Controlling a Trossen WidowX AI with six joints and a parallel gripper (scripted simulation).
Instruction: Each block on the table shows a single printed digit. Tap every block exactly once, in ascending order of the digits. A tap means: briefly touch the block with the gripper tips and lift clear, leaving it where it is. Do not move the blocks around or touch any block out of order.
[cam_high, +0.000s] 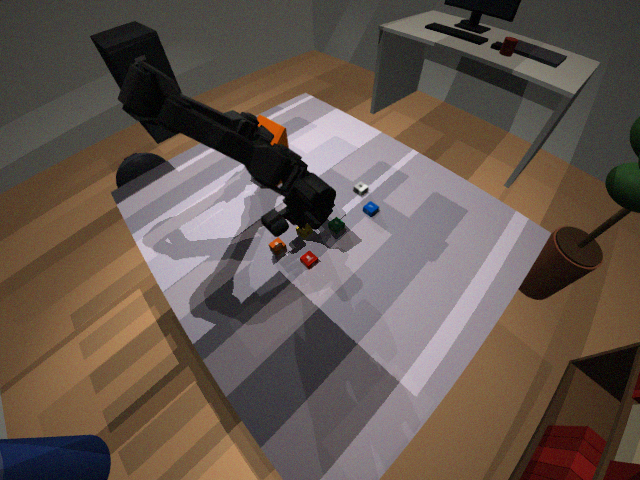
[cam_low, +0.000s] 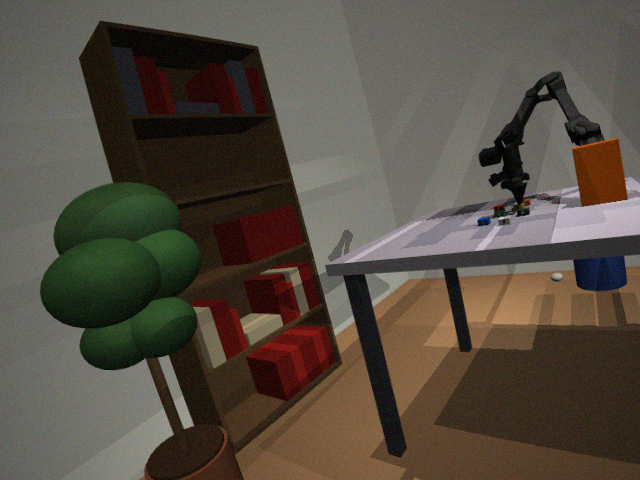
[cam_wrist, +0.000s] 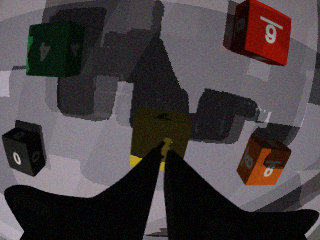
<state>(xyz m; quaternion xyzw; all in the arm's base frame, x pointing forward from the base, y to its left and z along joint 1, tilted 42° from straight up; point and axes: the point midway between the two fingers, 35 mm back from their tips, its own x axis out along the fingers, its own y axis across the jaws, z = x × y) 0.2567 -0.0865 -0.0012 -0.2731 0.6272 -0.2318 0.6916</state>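
Right now the yellow block is 1 cm below my gripper tip and 1 cm ahead of it. From my gripper tip the other things lie so: green block: 8 cm to the left, 5 cm ahead, 1 cm below; red block: 9 cm ahead, 5 cm to the right, 1 cm below; orange block: 8 cm to the right, 1 cm below.
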